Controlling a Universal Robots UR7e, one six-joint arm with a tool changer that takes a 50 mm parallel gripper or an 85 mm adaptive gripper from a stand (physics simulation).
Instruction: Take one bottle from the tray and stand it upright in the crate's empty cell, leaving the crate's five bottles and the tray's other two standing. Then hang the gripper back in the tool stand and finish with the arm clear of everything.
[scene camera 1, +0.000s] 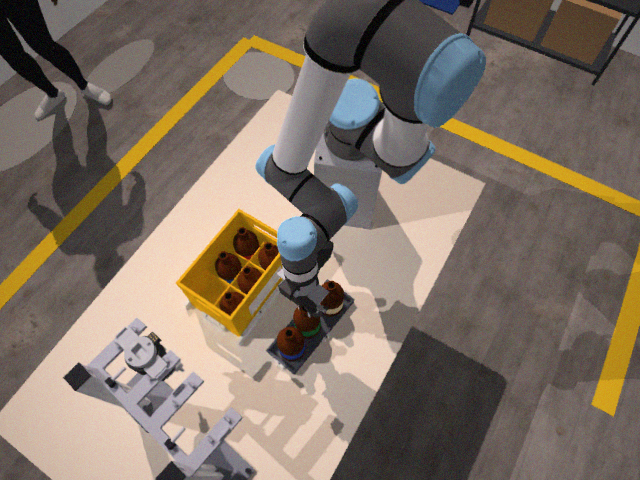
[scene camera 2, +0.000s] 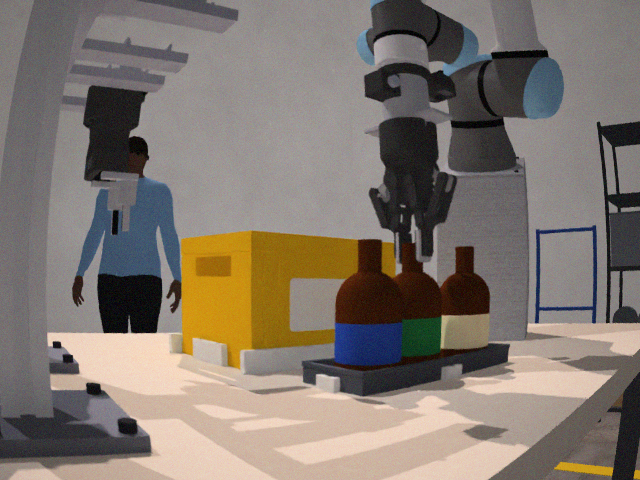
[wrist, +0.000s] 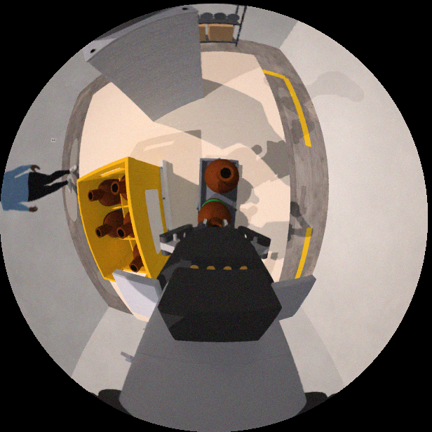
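Seen in the pictures: hand, tool point: (scene camera 2: 406, 113); arm's base, link origin: (scene camera 2: 483, 165).
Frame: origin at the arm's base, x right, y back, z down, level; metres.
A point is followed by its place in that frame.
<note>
My adaptive gripper (scene camera 1: 308, 310) (scene camera 2: 411, 254) (wrist: 215, 223) points down and is shut on the neck of the green-label bottle (scene camera 1: 307, 326) {x -0.186, y -0.433, z 0.241 m} (scene camera 2: 422, 335) {x -0.197, y -0.426, z 0.297 m} (wrist: 214, 210). This bottle stands upright in the middle of the dark tray (scene camera 1: 294, 367) {x -0.209, y -0.524, z 0.345 m} (scene camera 2: 392, 379) {x -0.221, y -0.499, z 0.337 m} (wrist: 201, 185). The blue-label bottle (scene camera 1: 290, 341) {x -0.181, y -0.496, z 0.218 m} (scene camera 2: 368, 315) {x -0.196, y -0.512, z 0.269 m} and the cream-label bottle (scene camera 1: 333, 294) {x -0.189, y -0.323, z 0.225 m} (scene camera 2: 465, 304) {x -0.199, y -0.345, z 0.265 m} (wrist: 220, 180) stand on either side of it. The yellow crate (scene camera 1: 209, 308) {x 0.052, y -0.559, z 0.231 m} (scene camera 2: 217, 304) {x 0.044, y -0.560, z 0.268 m} (wrist: 145, 175) beside the tray holds five brown bottles. Its empty cell is at the left corner in the first scene view. The wrist hides the blue-label bottle in the wrist view.
The grey tool stand (scene camera 1: 139, 400) {x -0.065, y -0.813, z 0.008 m} (scene camera 2: 31, 206) {x -0.244, y -0.861, z 0.191 m} is beyond the crate and the tray's blue-label end. The parallel gripper (scene camera 2: 111, 134) hangs in it. The robot's pedestal (scene camera 1: 346, 191) (scene camera 2: 485, 258) {x -0.047, y -0.073, z 0.194 m} is at the opposite end. A person (scene camera 2: 136, 222) (wrist: 15, 187) stands beyond the crate.
</note>
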